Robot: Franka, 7 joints.
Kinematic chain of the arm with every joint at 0, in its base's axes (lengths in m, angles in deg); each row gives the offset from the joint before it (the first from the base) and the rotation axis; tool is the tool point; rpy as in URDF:
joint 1: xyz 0 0 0.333 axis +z
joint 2: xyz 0 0 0 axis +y
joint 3: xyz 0 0 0.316 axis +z
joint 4: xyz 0.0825 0 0 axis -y
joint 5: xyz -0.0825 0 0.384 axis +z
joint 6: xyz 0 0 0 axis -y
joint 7: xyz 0.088 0 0 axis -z
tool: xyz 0 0 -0.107 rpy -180 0 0
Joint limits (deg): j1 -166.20..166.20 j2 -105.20..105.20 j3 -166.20..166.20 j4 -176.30..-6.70 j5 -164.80..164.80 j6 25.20..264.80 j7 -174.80..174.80
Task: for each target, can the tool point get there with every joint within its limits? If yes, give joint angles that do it. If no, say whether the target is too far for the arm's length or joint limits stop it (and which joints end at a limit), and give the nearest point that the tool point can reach.
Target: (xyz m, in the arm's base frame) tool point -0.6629 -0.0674 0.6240
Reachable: yes | joints 18.59 -83.97 2.72 -30.86 -99.22 230.46 -68.28
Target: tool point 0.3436 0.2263 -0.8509
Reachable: no: too far | nearest point 0.2918 0.1922 -0.3566 | short by 0.498 m
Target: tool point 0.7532 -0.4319 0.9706
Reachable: no: too far | nearest point 0.5999 -0.3440 0.8408 | short by 0.219 m
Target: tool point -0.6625 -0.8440 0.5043
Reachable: no: too far | nearest point -0.5231 -0.6664 0.4683 | short by 0.229 m
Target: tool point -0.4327 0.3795 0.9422
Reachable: yes | joints -73.16 -33.11 -116.99 -37.90 -70.61 172.89 -104.66
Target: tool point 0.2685 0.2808 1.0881
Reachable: yes | joints 73.71 17.70 -71.10 -20.81 -110.21 156.46 64.79
